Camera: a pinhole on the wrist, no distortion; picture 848 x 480 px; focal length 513.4 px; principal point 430.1 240.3 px. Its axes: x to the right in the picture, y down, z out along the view. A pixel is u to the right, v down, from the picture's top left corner.
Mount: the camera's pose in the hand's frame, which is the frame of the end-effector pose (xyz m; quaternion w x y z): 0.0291 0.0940 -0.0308 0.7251 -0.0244 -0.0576 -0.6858
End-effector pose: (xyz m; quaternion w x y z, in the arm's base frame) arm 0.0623 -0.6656 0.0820 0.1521 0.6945 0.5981 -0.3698
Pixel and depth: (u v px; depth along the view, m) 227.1 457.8 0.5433
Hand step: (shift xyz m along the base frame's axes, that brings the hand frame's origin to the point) 0.1997 -0.2554 -0.5770
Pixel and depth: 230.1 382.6 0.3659
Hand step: 0.1621 -0.2016 -0.3557
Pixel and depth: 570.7 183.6 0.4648
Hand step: -0.1305 -0.3216 -0.2786
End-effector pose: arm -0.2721 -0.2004 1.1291 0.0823 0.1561 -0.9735 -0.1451
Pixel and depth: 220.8 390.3 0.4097
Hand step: -0.2738 0.3387 -0.2309
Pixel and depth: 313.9 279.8 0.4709
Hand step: -0.1929 0.3299 -0.3189
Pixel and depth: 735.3 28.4 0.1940
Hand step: 0.0165 0.0593 -0.1693
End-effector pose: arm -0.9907 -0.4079 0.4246 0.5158 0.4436 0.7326 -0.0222
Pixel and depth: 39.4 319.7 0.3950
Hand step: 0.5344 0.1400 -0.0082
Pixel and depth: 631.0 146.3 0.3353
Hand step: 0.2337 -0.1813 -0.1149
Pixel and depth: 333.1 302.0 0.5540
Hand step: 0.5487 -0.0502 -0.1735
